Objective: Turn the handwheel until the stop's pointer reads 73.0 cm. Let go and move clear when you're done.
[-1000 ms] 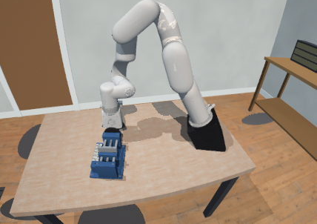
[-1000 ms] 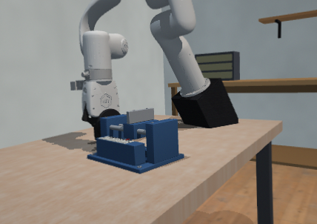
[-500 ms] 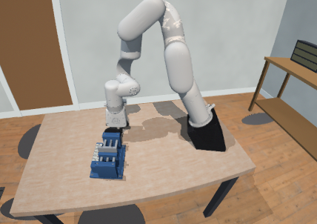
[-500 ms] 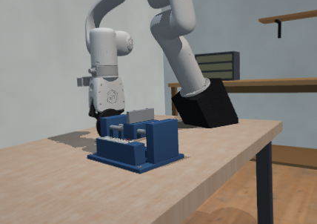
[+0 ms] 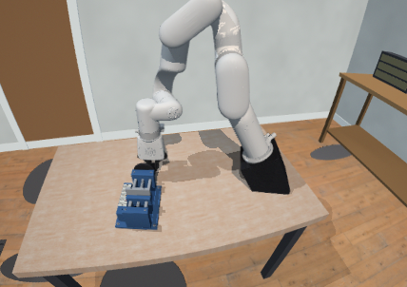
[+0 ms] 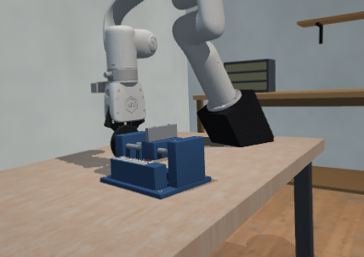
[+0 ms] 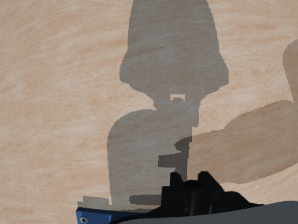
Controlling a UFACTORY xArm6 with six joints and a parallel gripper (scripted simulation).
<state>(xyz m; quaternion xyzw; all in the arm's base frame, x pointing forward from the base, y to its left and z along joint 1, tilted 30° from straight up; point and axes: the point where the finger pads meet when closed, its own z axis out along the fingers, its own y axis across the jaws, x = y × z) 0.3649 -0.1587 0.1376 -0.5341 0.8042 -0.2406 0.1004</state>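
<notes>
My hand is 2 cm to the right of the black handwheel and 2 cm short of it. From my hand the other things lie so: grey stop block: 13 cm to the left, 11 cm ahead, 2 cm above.
</notes>
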